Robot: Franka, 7 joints.
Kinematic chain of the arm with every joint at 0, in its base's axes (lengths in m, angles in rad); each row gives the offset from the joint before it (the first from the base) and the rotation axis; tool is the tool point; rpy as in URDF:
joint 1: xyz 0 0 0.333 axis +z
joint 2: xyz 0 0 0 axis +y
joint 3: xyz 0 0 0.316 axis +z
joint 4: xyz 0.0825 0 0 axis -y
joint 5: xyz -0.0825 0 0.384 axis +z
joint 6: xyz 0 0 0 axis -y
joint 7: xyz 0.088 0 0 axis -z
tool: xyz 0 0 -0.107 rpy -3.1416 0 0
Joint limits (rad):
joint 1: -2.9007..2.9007
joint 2: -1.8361..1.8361
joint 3: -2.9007..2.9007
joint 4: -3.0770..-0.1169
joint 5: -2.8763..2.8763
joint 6: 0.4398..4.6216
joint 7: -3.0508..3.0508
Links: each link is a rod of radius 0.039 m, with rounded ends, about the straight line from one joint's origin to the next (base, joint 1, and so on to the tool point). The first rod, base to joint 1, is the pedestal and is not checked.
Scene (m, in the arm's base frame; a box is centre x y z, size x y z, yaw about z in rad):
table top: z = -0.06
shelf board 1: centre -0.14 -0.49 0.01 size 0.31 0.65 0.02 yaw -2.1
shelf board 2: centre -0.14 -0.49 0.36 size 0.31 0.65 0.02 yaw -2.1
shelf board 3: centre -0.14 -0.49 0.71 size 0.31 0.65 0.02 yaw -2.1
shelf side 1: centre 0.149 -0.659 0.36 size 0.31 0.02 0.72 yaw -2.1
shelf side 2: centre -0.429 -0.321 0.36 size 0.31 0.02 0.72 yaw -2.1
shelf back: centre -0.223 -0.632 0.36 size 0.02 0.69 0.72 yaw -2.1
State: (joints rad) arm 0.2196 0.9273 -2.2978 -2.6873 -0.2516 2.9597 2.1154
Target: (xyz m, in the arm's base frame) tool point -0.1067 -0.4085 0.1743
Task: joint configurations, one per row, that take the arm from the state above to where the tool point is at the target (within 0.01 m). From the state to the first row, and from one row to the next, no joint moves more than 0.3 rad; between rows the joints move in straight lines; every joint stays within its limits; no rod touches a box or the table.
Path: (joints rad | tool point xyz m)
1: 0.3998 1.2123 -2.3403 -2.8172 -0.2503 2.7474 2.1154 | -0.0916 -0.3287 0.5150
2: 0.5799 1.4974 -2.3828 -2.9471 -0.2491 2.5351 2.1154 | -0.0559 -0.2653 0.5171
3: 0.7601 1.7824 -2.4253 -3.0770 -0.2478 2.3228 2.1154 | -0.0409 -0.1983 0.5114
4: 0.7114 1.5658 -2.1545 -3.0770 -0.2798 2.3603 2.1154 | -0.0520 -0.2473 0.4376
5: 0.6627 1.3492 -1.8837 -3.0770 -0.3118 2.3978 2.1154 | -0.0532 -0.2714 0.3486
6: 0.6140 1.1326 -1.6128 -3.0770 -0.3438 2.4354 2.1154 | -0.0384 -0.2669 0.2562
7: 0.5653 0.9160 -1.3420 -3.0770 -0.3758 2.4729 2.1154 | -0.0052 -0.2349 0.1743
8: 0.2880 0.9857 -1.3258 -2.9368 -0.3748 2.6320 2.1154 | -0.0157 -0.2973 0.1718
9: 0.0107 1.0553 -1.3096 -2.7966 -0.3737 2.7911 2.1154 | -0.0502 -0.3580 0.1727
10: -0.2666 1.1250 -1.2934 -2.6563 -0.3727 2.9502 2.1154 | -0.1067 -0.4085 0.1743

